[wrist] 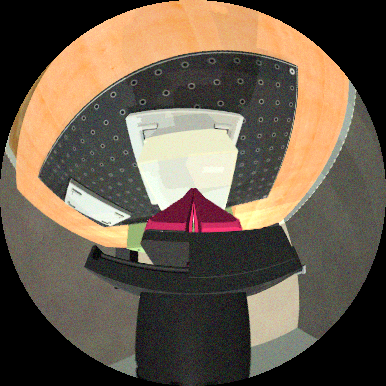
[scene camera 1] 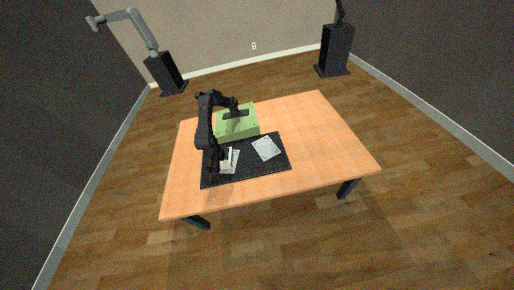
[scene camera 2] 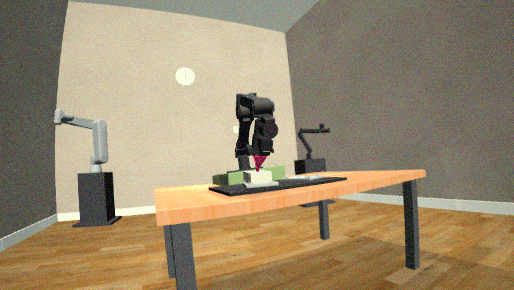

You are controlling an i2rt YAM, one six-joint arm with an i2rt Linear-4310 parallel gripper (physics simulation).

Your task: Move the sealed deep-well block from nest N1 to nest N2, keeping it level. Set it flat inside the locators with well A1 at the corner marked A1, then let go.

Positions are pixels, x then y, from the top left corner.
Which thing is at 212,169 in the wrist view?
A deep-well block.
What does my gripper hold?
A deep-well block.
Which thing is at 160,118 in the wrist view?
A nest plate.
